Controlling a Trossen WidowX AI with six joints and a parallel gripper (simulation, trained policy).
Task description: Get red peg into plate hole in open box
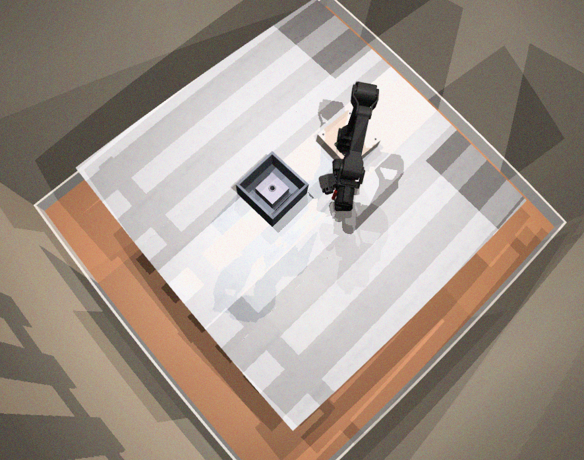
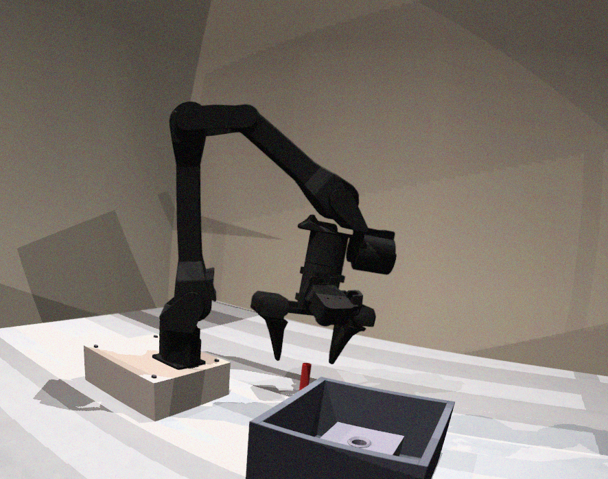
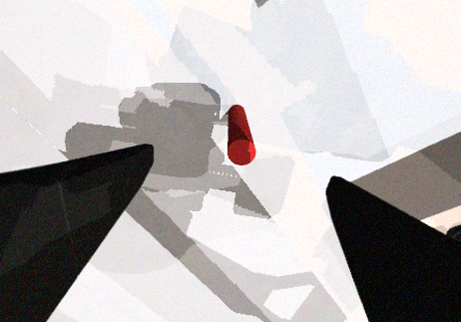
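Right now my gripper tip is 10 mm short of the red peg and 40 mm above it. Also, from my gripper tip: plate 180 mm ahead, 170 mm to the right, 30 mm below; then dark box 180 mm ahead, 170 mm to the right, 50 mm below.
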